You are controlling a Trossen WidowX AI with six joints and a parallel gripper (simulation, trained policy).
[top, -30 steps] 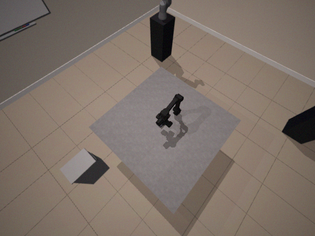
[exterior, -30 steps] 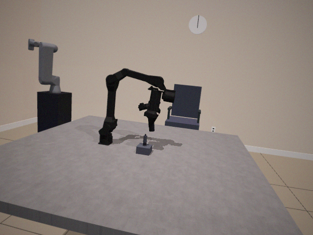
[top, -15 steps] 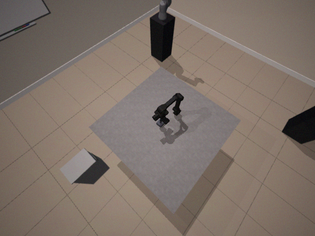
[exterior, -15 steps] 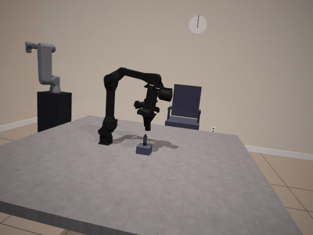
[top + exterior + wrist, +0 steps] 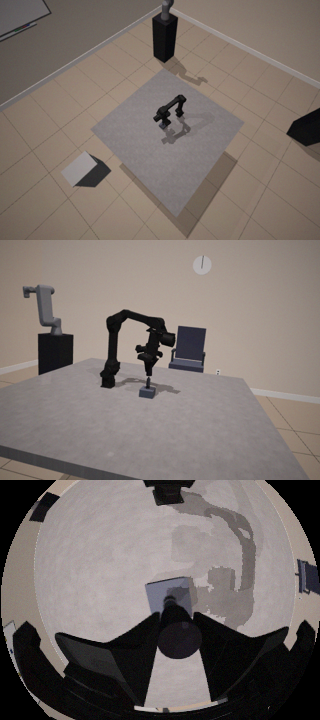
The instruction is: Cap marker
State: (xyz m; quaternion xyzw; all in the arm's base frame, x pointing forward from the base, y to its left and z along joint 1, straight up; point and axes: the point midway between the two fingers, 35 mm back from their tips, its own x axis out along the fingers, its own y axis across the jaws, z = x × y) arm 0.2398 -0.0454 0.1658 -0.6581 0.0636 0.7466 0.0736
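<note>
My gripper tip is now 11 cm above the grey holder block and 1 cm short of it. Round my gripper tip: marker cap 1 cm ahead.
</note>
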